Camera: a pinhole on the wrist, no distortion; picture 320 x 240 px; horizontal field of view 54.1 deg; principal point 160.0 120.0 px. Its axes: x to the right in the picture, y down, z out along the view. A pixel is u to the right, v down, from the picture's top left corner.
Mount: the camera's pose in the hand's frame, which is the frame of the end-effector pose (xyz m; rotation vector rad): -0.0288 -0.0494 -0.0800 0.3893 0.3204 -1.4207
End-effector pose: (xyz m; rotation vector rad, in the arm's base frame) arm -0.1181 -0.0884 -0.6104 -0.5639 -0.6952 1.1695
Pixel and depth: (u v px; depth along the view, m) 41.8 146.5 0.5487
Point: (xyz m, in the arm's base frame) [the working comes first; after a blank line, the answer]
In the camera's frame: -0.2070 0.0464 0.5487

-0.4325 -0.1147 -0.2014
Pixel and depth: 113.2 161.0 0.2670
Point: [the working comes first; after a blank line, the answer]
In the camera's frame: -0.0399 0.0349 0.2670

-0.1711 -0.1226 -0.3988
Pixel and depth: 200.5 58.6 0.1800
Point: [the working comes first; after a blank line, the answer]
In the camera's frame: 0.0233 -0.0353 0.1800

-0.0871 -0.1922 -0.4665
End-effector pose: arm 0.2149 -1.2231 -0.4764 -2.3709 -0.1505 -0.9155
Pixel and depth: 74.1 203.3 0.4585
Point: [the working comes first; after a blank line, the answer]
In the camera's frame: -0.1257 0.1219 0.4585

0.4564 -0.9028 -0.6027
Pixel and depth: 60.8 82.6 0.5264
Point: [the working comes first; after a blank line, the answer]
In the camera's frame: -0.1667 -0.0628 0.5264

0.3471 -0.8357 -0.7575
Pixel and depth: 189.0 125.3 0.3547
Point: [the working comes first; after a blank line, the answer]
In the camera's frame: 0.0328 0.0060 0.3547

0.2545 -0.9014 -0.5102
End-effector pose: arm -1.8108 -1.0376 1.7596 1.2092 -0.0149 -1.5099
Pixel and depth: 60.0 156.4 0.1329
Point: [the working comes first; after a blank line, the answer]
In the camera's frame: -0.0424 0.0154 0.1329

-1.9038 -1.0314 1.7599
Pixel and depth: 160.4 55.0 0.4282
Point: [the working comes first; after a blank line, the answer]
In the camera's frame: 0.0005 -0.0888 0.4282

-2.2115 -1.0287 1.8320
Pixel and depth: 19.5 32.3 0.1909
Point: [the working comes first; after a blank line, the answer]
In the camera's frame: -0.0856 -0.0534 0.1909

-1.9571 -1.0164 1.8429
